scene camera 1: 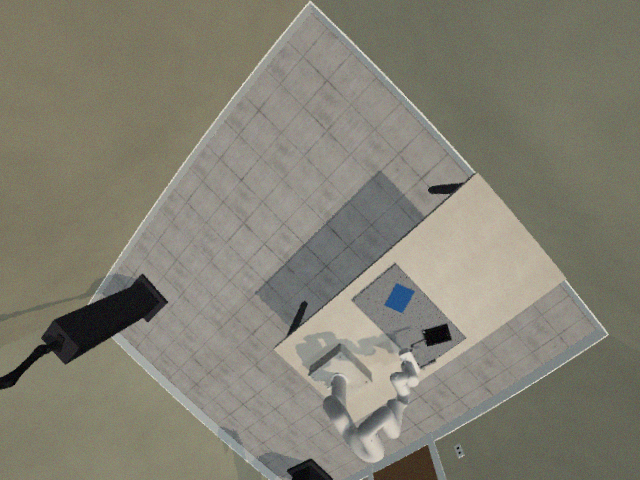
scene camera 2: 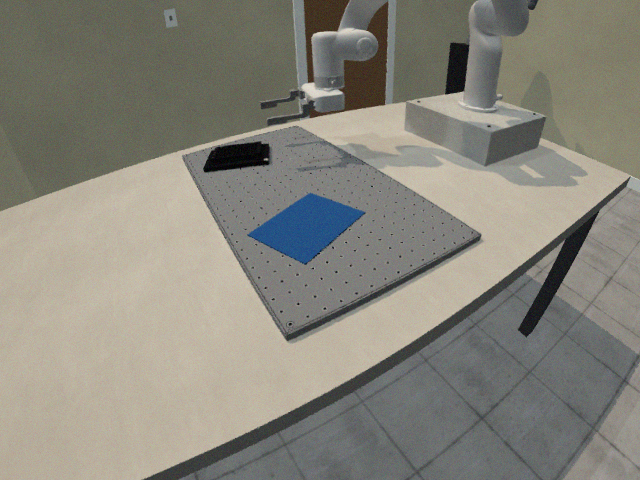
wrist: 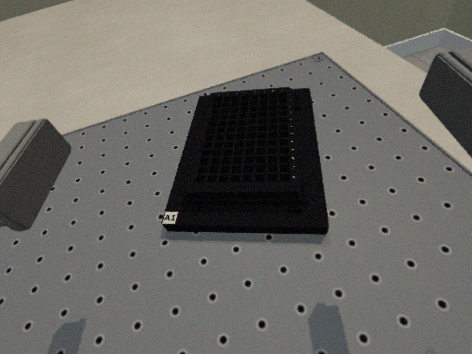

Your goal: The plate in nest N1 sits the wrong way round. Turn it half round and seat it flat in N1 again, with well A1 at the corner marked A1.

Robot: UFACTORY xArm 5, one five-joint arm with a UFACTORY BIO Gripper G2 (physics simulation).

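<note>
A black well plate (wrist: 245,140) (scene camera 2: 240,149) sits in the low black nest (wrist: 250,222) (scene camera 2: 227,166). A white A1 label (wrist: 170,217) marks the nest's near left corner in the wrist view. Small pale specks run down the plate's right side there; which well is A1 cannot be read. In scene camera 1 plate and nest merge into one dark block. My gripper (scene camera 1: 429,350) (scene camera 2: 267,113) is open and empty, its fingers level. It is raised above the board's far end, near the nest and on its arm-base side. In the wrist view the fingers show at both sides.
The grey perforated board (scene camera 1: 369,299) (scene camera 2: 413,227) (wrist: 200,300) carries the nest and a flat blue rectangle (scene camera 1: 399,298) (scene camera 2: 307,227). The arm's grey base block (scene camera 2: 485,139) stands on the table (scene camera 2: 129,310) to the right in scene camera 2.
</note>
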